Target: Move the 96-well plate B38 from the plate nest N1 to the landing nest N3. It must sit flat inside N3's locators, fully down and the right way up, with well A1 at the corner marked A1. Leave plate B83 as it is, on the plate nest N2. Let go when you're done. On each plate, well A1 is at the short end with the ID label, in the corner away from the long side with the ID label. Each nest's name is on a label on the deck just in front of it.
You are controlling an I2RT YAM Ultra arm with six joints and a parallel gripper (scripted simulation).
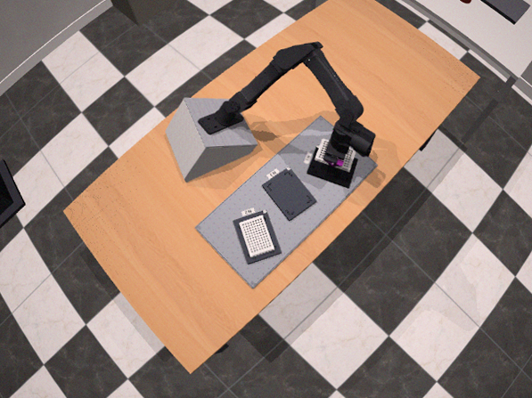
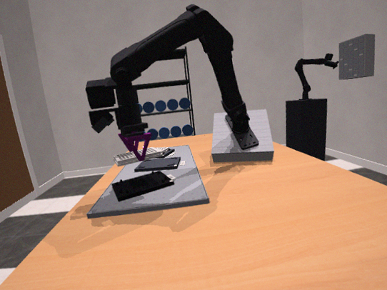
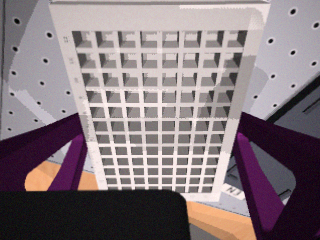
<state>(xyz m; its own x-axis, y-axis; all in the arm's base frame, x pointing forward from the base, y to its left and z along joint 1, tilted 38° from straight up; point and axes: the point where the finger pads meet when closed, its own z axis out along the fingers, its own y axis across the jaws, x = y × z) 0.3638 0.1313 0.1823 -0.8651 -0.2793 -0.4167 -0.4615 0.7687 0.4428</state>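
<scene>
The dark landing nest N3 is 30 mm behind my hand, 190 mm to the right of it and 90 mm below it. From my hand the other things lie so: black plate nest N1: 90 mm below; then N2 label: 70 mm behind, 350 mm to the right, 100 mm below; then N1 label: 80 mm behind, 50 mm to the right, 100 mm below.
</scene>
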